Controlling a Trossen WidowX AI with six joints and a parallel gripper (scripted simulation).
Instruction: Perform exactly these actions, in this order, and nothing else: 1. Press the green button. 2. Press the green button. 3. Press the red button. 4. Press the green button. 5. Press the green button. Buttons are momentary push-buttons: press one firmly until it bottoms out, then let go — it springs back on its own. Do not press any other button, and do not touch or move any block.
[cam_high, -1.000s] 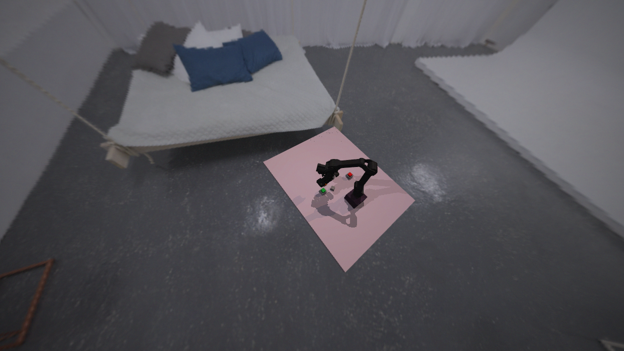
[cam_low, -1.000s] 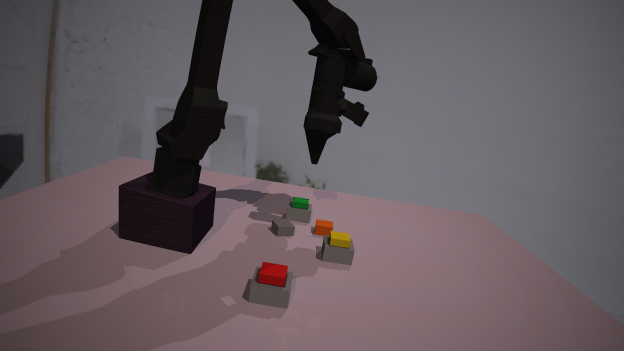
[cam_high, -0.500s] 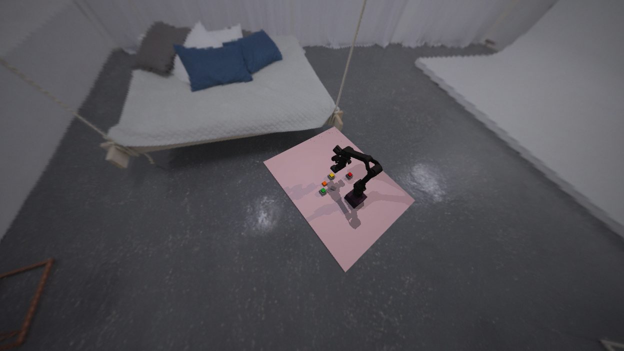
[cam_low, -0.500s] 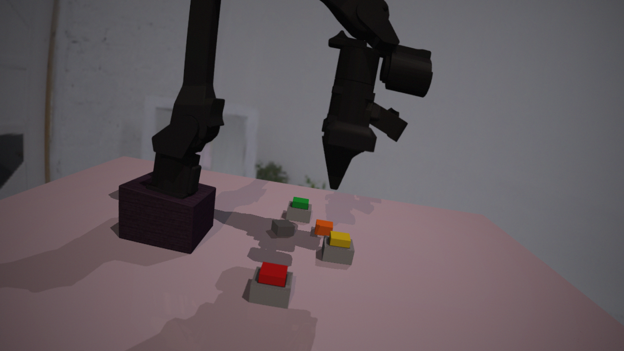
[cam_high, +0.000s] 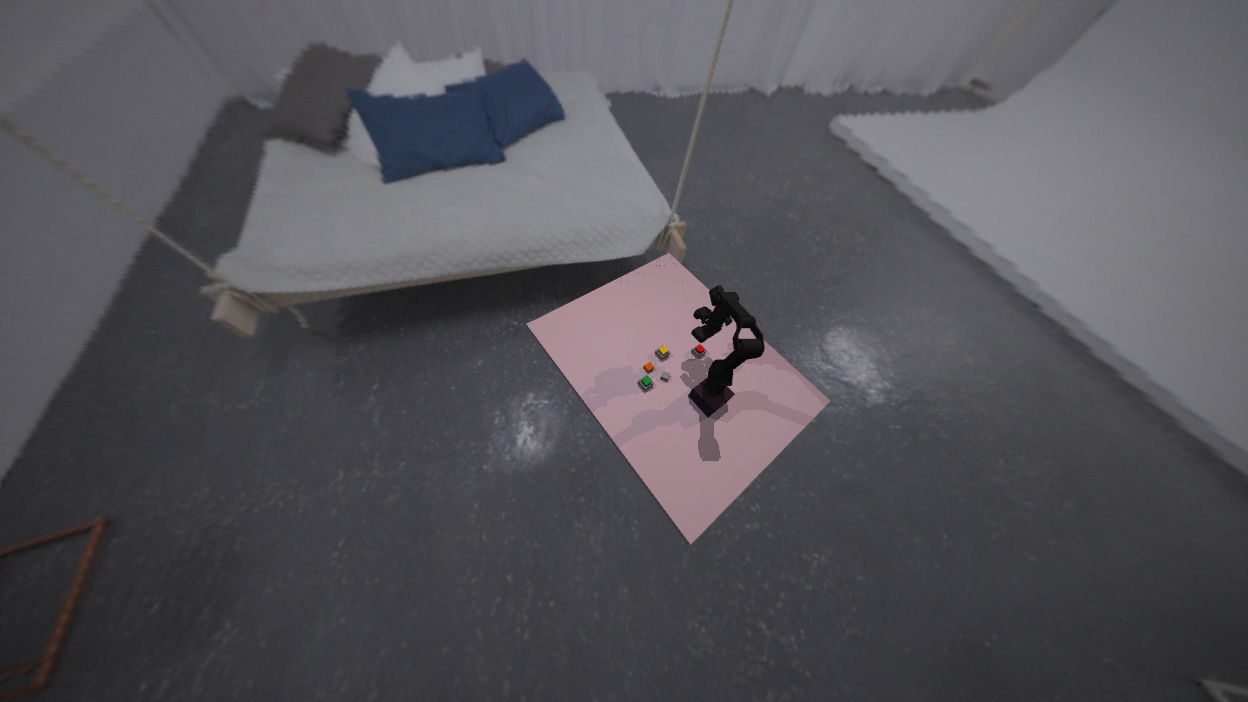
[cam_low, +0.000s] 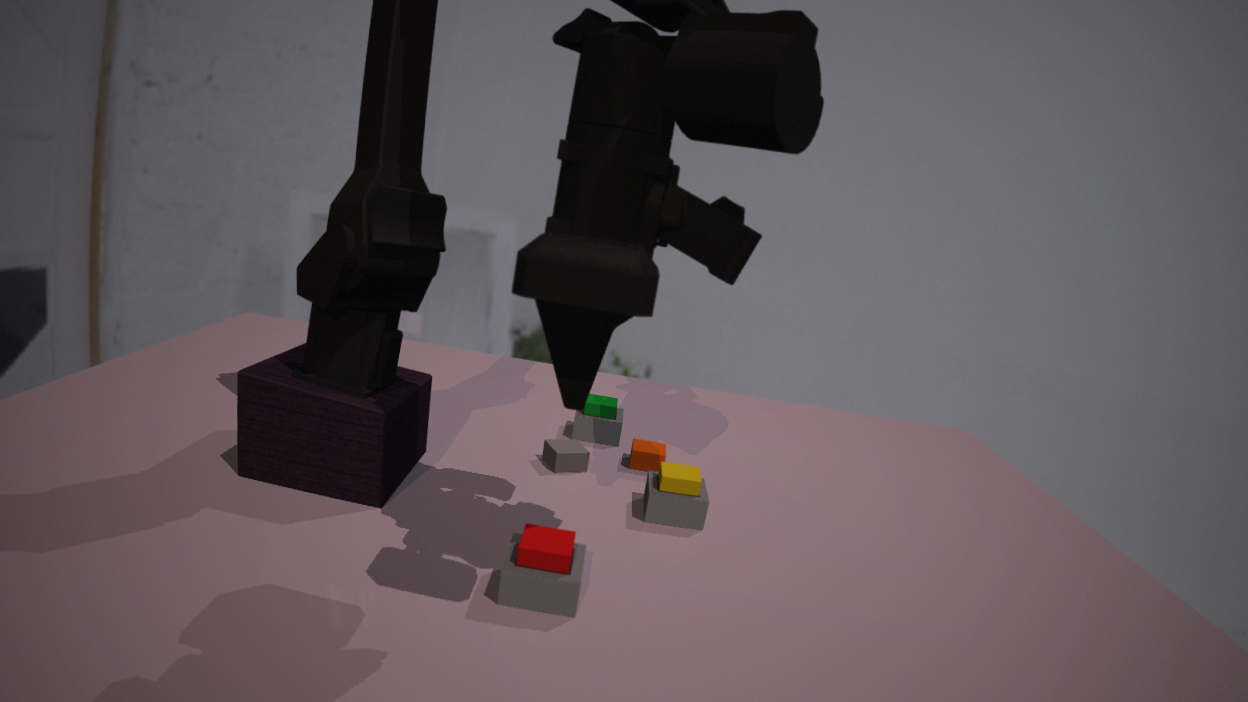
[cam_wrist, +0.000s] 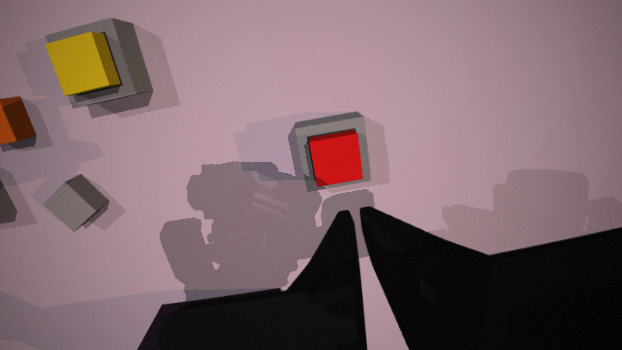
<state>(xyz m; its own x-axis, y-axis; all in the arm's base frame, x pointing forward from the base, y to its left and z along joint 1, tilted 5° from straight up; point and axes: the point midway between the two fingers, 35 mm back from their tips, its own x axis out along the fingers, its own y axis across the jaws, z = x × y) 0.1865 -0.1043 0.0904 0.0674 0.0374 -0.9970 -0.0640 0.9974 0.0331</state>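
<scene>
Right now my gripper tip is 9 cm above the red button. Round my gripper tip: orange block: 5 cm ahead, 25 cm to the left, 11 cm below; then grey block: 2 cm behind, 21 cm to the left, 11 cm below; then yellow button: 8 cm ahead, 15 cm to the left, 9 cm below.
</scene>
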